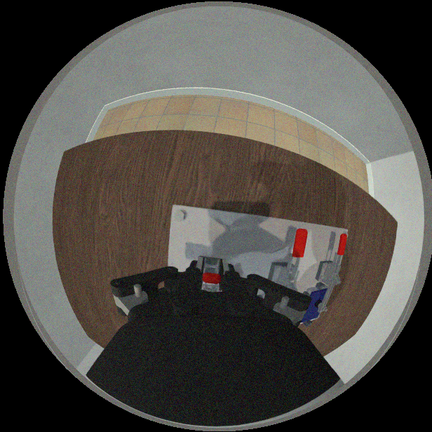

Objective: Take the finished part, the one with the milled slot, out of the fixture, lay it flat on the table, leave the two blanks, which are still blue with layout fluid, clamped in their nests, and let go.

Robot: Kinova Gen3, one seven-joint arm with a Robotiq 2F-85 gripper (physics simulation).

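I can see a fixture plate (250, 243) here, and along with the plate there is my own gripper (211, 265).
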